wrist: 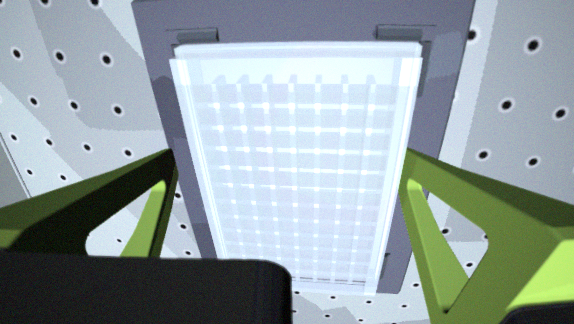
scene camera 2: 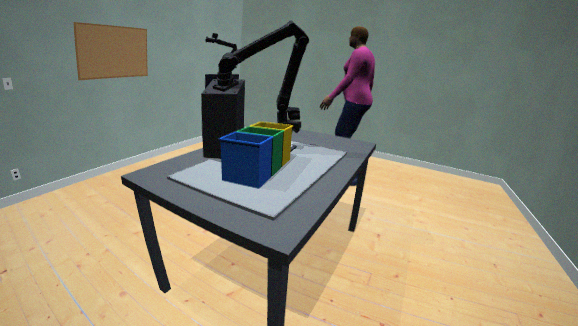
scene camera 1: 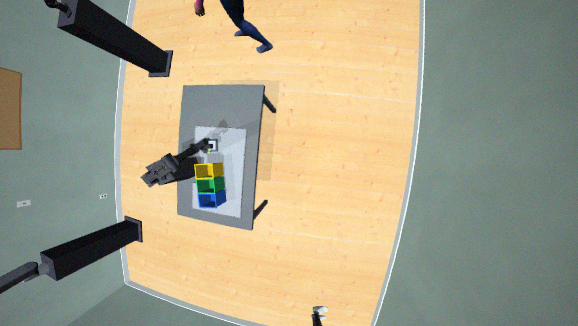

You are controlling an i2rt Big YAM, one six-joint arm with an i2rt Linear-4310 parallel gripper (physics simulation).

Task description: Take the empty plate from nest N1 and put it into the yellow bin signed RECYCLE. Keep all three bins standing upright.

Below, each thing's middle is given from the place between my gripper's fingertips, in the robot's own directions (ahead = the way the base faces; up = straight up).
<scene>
Now: hand 20 mm past the plate (wrist: 298, 146) and 10 mm to the left of it. From my hand the other things lie so: blue bin (scene camera 2: 245, 158) 110 mm ahead, 480 mm to the right, 70 mm above; dark grey nest (wrist: 431, 113) 20 mm behind, 10 mm to the right, 10 mm below.
</scene>
